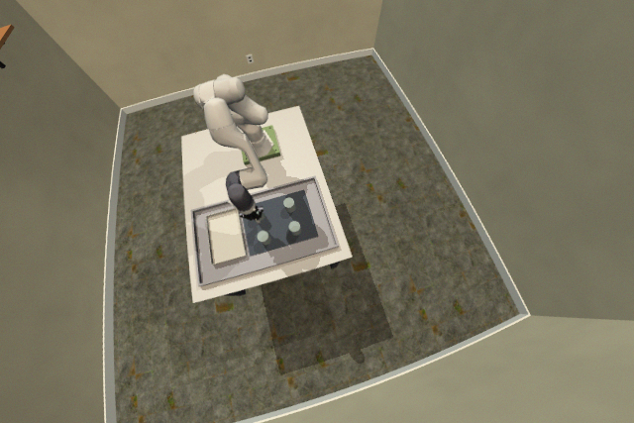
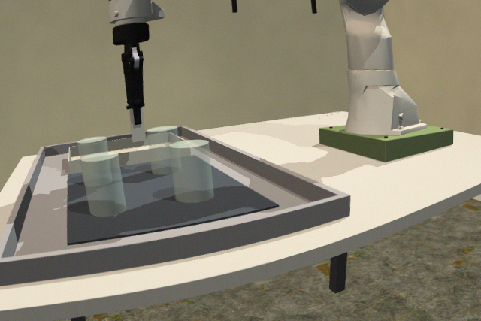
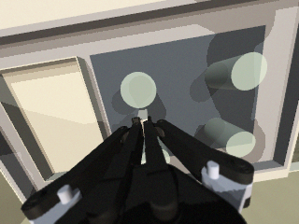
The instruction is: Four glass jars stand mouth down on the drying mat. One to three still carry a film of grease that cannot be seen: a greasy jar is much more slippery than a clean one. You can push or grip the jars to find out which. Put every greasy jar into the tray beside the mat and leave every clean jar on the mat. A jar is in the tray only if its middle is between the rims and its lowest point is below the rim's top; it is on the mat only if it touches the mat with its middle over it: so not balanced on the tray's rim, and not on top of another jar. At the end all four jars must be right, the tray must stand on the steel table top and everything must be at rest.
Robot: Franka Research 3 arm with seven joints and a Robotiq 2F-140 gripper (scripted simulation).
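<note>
My hand is 10 cm to the right of the dark mat, 10 cm above it and 2 cm short of it. From my hand the other things lie so: cream tray (22 cm to the right, 10 cm below).
</note>
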